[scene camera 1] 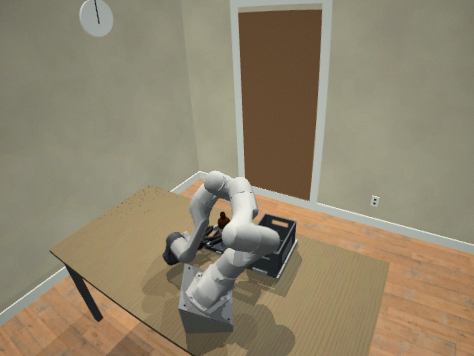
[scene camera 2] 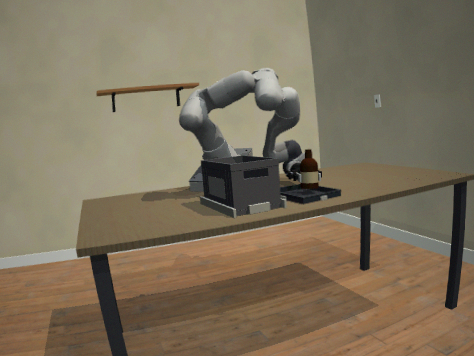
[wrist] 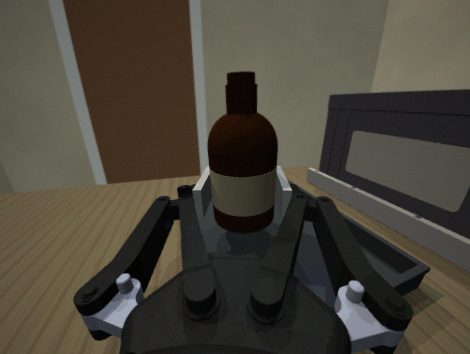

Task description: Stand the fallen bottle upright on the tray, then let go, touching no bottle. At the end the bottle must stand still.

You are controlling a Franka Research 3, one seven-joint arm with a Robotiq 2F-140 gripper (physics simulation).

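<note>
The brown bottle with a cream label stands upright between the fingers of my gripper. The gripper is shut on the bottle at label height, with one light finger pad on each side. The black tray is directly under the bottle. The bottle's base is at or very slightly above the tray's floor; I cannot tell whether they touch. In the scene camera 1 view the arm hides part of the tray and the fingertips.
A dark grey crate stands beside the tray, with light edge strips around its foot. The wooden table carries the crate, the tray and the arm's base. No other bottle shows.
</note>
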